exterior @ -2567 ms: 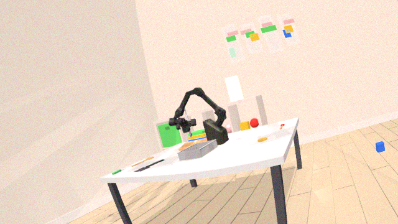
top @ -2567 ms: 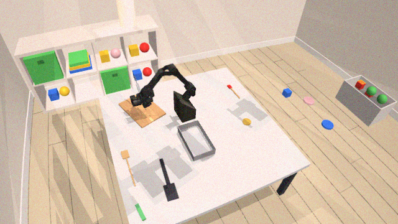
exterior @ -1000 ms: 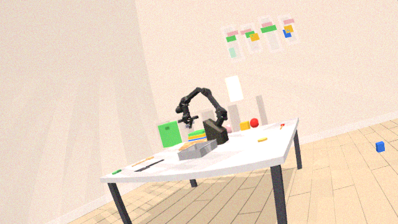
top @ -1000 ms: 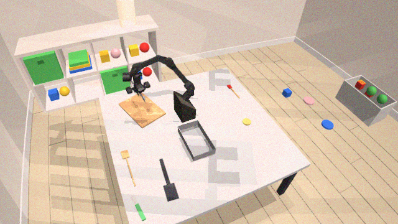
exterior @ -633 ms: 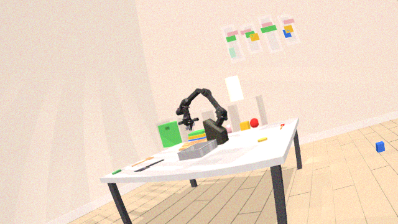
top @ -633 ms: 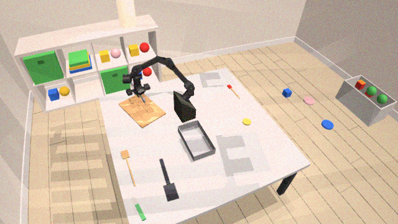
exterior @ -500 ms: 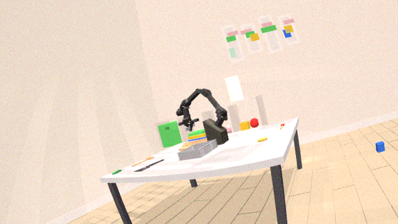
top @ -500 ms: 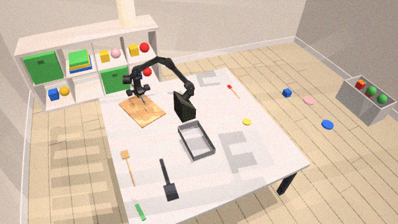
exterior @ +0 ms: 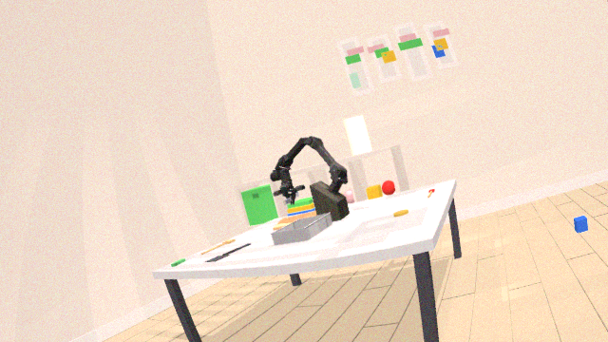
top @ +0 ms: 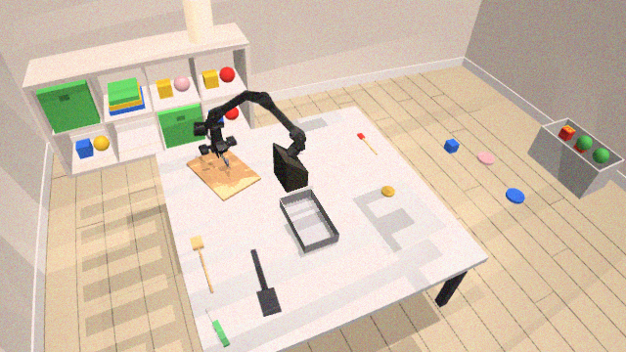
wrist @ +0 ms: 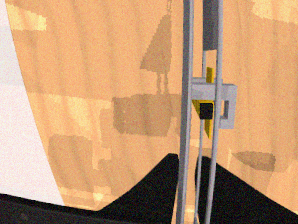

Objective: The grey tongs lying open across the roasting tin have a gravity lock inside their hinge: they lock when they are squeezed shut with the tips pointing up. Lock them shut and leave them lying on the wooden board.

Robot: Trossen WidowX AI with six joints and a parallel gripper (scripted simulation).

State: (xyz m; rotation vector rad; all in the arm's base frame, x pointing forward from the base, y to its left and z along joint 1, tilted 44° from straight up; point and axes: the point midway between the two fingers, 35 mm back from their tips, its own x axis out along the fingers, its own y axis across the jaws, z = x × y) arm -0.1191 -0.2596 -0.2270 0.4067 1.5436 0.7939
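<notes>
My gripper tip is 40 mm below the yellow hinge piece, 40 mm short of it and 10 mm to the right of it. The rest, counted from my gripper tip: grey roasting tin 460 mm ahead, 340 mm to the left, 70 mm below; then black spatula 720 mm ahead, 100 mm below, 60 mm to the left; then wooden board 90 mm below.
</notes>
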